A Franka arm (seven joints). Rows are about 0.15 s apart.
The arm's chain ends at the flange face. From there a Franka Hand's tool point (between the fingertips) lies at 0.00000 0.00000 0.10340 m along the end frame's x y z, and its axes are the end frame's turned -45 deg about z.
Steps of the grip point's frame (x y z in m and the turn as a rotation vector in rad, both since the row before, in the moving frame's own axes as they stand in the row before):
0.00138 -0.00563 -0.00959 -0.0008 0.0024 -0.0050
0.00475 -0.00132 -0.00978 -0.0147 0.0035 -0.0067
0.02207 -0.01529 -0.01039 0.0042 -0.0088 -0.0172
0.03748 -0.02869 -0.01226 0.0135 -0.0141 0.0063
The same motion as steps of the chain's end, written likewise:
-0.00324 -0.00484 -0.00959 0.0011 0.0023 -0.0050
0.00109 -0.00511 -0.00977 -0.0079 0.0129 -0.0067
0.00574 -0.02676 -0.01039 -0.0033 -0.0092 -0.0172
0.00823 -0.04683 -0.01224 -0.0004 -0.0195 0.0063

